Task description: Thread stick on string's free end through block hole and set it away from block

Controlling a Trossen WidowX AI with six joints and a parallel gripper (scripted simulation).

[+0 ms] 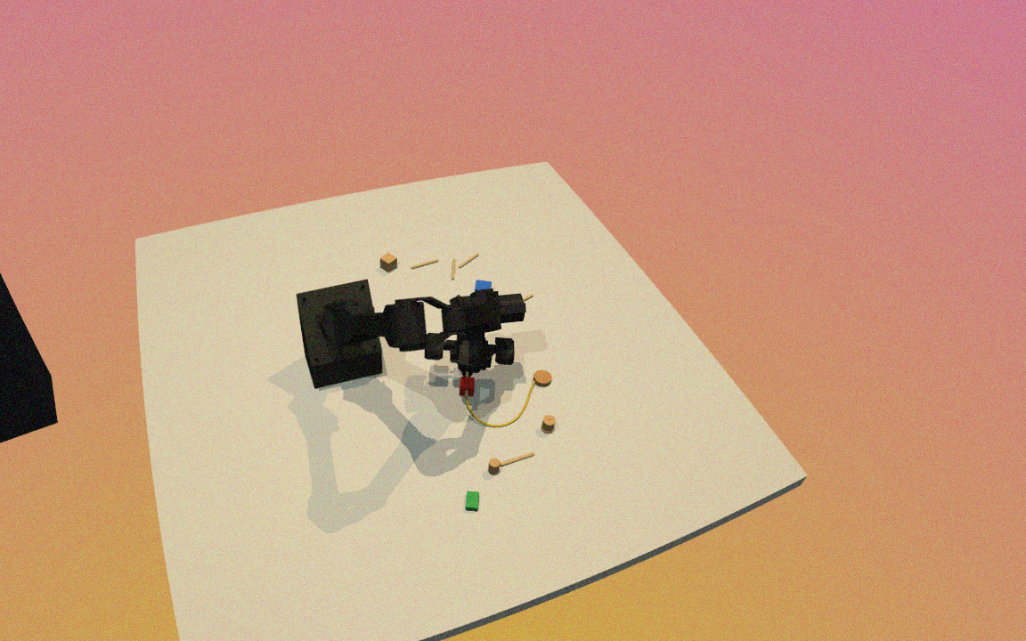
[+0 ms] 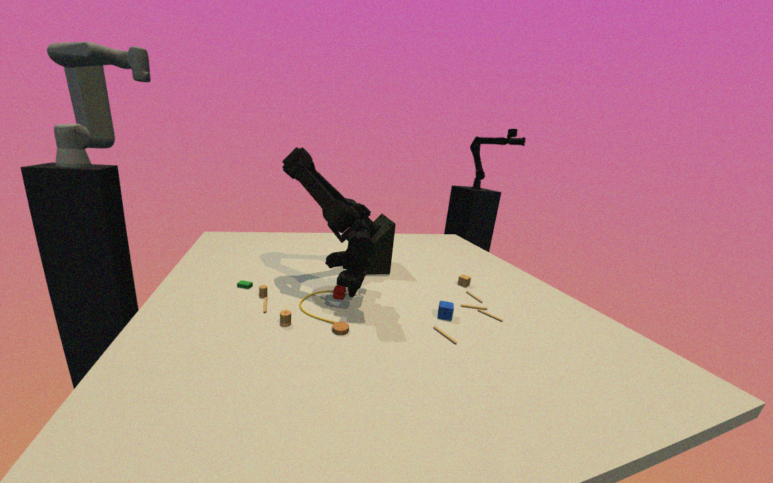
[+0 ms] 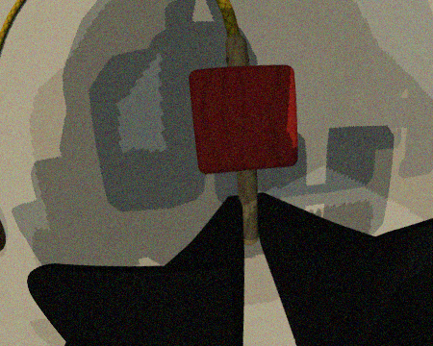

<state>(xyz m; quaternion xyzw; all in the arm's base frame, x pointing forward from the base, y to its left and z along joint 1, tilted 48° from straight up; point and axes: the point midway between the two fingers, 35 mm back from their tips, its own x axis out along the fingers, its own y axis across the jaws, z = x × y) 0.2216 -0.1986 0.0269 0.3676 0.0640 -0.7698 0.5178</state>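
Right now the red cube is 2 cm behind my gripper tip, 3 cm to the right of it and 1 cm above it. Also, from my gripper tip: wooden cylinder 8 cm ahead, 20 cm to the right, 1 cm above; then round wooden button 15 cm ahead, 8 cm to the right; then blue cube 17 cm ahead, 22 cm to the left, 1 cm above.
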